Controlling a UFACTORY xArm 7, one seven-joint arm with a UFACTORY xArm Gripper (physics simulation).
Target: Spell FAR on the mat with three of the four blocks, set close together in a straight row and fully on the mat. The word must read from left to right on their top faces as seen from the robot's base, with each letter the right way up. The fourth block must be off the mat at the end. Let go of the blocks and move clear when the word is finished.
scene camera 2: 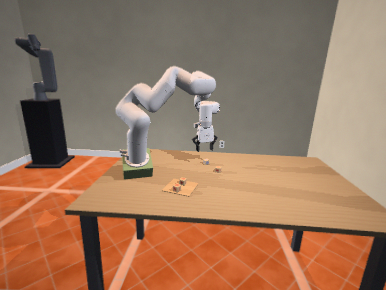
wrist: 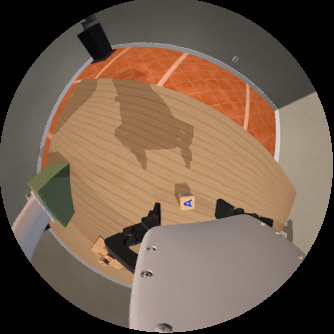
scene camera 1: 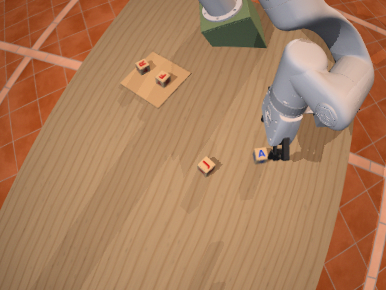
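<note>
The blocks F (scene camera 1: 163, 78) (scene camera 2: 183, 181) and R (scene camera 1: 142, 66) (scene camera 2: 177, 188) sit apart on the square mat (scene camera 1: 156, 100) (scene camera 2: 192, 187) (wrist: 98, 245). In scene camera 1, R is left of F. The A block (scene camera 1: 260, 154) (scene camera 2: 206, 162) (wrist: 187, 202) stands on the table off the mat, its blue letter up, with its apex toward the base's side in scene camera 1. The J block (scene camera 1: 206, 166) (scene camera 2: 218, 170) lies off the mat, red letter up. My gripper (scene camera 1: 280, 151) (scene camera 2: 205, 146) (wrist: 189, 210) is open and empty, raised above the table near the A block.
The arm's green base (scene camera 1: 232, 32) (scene camera 2: 138, 171) (wrist: 57, 195) stands at the table's edge. The wooden table (scene camera 1: 125, 200) (scene camera 2: 280, 200) (wrist: 100, 165) carries the mat and blocks. A black pedestal (scene camera 2: 45, 132) (wrist: 95, 42) with another arm stands on the floor beyond.
</note>
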